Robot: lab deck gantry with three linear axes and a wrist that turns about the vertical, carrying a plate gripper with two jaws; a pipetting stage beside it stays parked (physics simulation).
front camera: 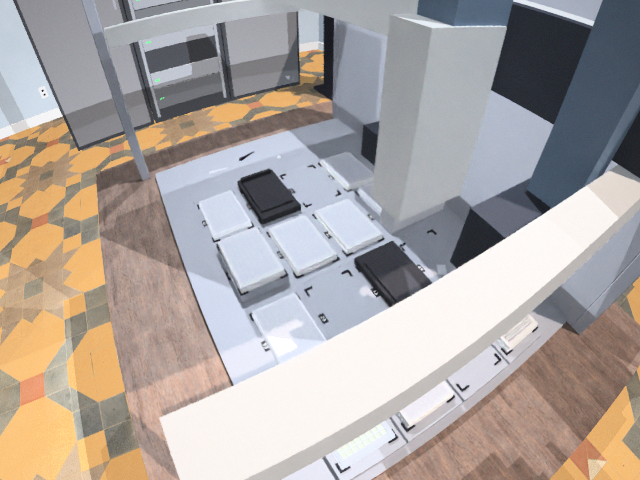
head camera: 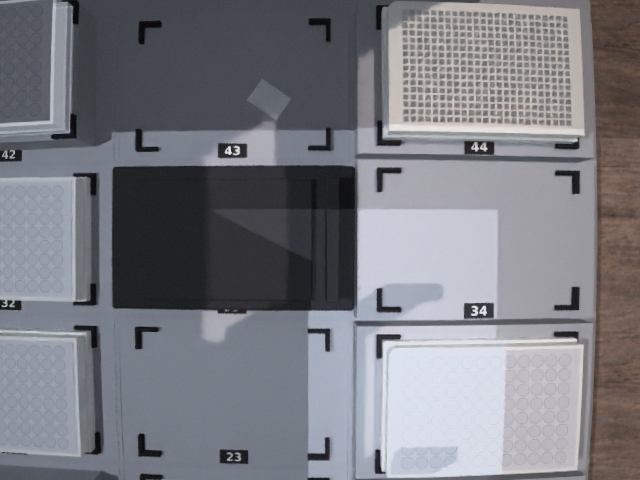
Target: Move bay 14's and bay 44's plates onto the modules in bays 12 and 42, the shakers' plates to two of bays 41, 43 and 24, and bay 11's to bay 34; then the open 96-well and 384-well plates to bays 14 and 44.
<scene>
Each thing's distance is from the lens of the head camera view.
pale square (head camera: 267, 98): 26 cm
bay 34 (head camera: 440, 234): 23 cm
bay 23 (head camera: 196, 387): 27 cm
The marked spots on the bay 23 and the bay 34 are 20 cm apart.
</scene>
